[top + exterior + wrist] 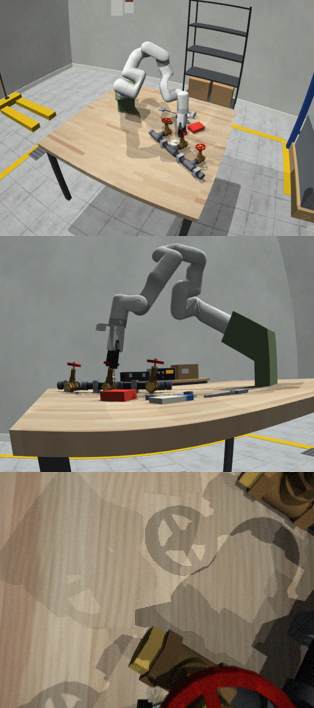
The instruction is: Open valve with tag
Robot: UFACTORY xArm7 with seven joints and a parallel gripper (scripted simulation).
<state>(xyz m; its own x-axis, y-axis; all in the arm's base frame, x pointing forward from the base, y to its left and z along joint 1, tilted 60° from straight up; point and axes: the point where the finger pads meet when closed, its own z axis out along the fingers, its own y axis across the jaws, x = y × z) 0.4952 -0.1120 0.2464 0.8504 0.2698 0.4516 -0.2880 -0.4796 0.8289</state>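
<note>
The white tag lies 50 mm behind my hand, 40 mm to the left of it and 120 mm below it. Also, from my hand: red block: 110 mm ahead, 250 mm to the left, 110 mm below; then grey wrench: 160 mm behind, 470 mm to the left, 120 mm below; then blue flat tool: 40 mm ahead, 420 mm to the left, 120 mm below.
</note>
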